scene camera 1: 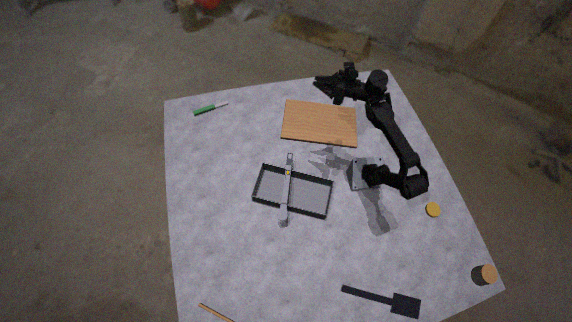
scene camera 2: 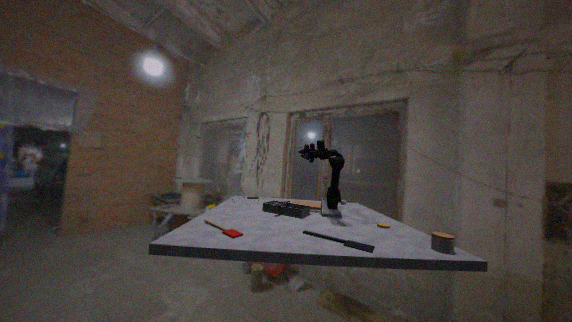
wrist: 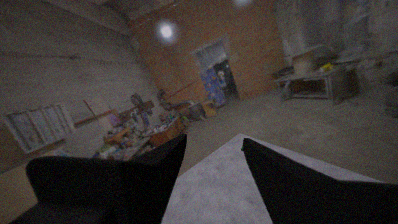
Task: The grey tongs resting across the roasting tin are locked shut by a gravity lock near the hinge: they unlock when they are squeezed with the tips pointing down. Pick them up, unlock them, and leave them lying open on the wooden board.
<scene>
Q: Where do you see a roasting tin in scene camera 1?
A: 308,194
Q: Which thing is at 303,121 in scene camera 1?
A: A wooden board.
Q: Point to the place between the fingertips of my gripper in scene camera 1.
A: At 313,80
</scene>
